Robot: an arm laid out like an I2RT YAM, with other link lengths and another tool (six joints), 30 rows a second.
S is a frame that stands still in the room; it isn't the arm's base.
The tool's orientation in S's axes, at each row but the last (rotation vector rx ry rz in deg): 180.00 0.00 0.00; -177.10 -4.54 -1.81; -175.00 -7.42 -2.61; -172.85 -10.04 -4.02; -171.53 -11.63 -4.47; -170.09 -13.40 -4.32; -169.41 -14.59 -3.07
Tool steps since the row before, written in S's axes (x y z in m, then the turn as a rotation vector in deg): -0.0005 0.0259 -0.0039 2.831 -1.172 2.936; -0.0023 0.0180 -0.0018 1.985 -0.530 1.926; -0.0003 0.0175 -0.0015 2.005 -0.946 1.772; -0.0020 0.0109 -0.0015 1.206 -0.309 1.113; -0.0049 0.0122 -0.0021 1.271 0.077 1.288; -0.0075 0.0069 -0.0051 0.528 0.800 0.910; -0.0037 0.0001 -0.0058 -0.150 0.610 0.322
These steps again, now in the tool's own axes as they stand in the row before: -0.0005 -0.0259 0.0039 2.831 1.172 -2.936; -0.0014 -0.0180 0.0027 1.997 0.537 -1.912; 0.0011 -0.0173 0.0030 1.977 0.965 -1.793; -0.0008 -0.0108 0.0027 1.221 0.318 -1.094; -0.0034 -0.0124 0.0036 1.346 -0.075 -1.209; -0.0067 -0.0071 0.0059 0.699 -0.839 -0.745; -0.0039 0.0002 0.0056 -0.030 -0.672 -0.213
